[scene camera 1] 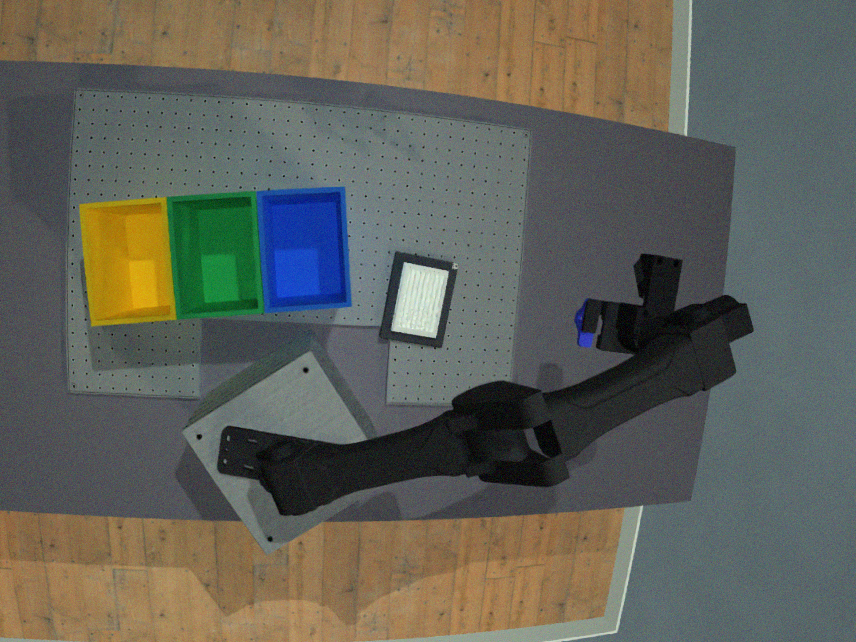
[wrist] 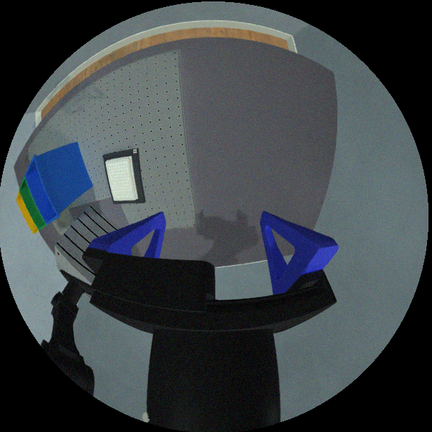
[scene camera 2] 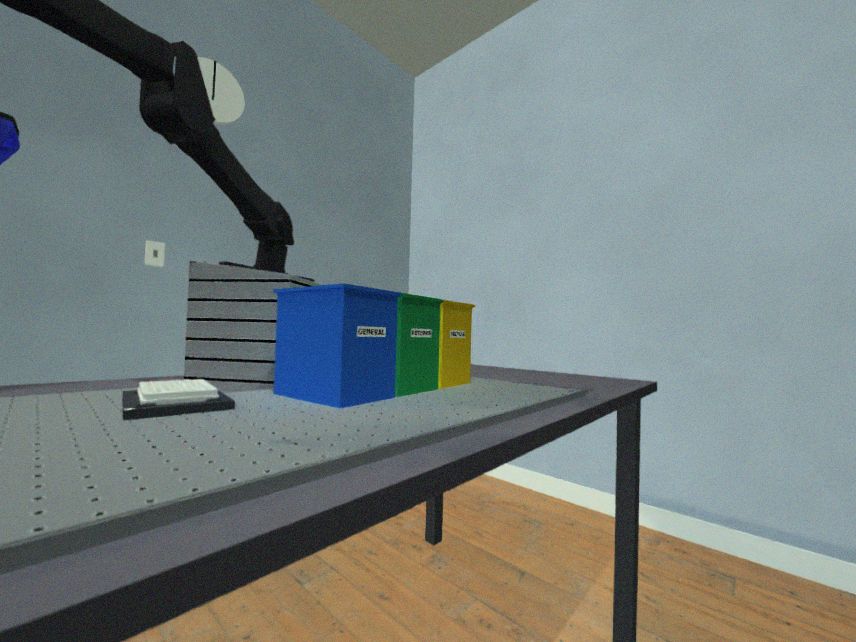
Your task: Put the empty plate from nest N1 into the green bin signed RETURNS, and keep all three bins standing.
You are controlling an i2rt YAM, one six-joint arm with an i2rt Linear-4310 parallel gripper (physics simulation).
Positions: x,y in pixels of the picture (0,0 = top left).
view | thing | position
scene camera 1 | my gripper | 604,320
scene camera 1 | blue bin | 303,237
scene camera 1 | yellow bin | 126,245
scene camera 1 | green bin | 214,238
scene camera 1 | white well plate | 421,291
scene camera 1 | dark nest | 395,277
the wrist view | my gripper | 212,216
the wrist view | blue bin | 55,178
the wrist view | white well plate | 120,174
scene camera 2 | blue bin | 335,344
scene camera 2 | yellow bin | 455,317
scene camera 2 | green bin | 418,318
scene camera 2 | white well plate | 178,391
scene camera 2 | dark nest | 129,399
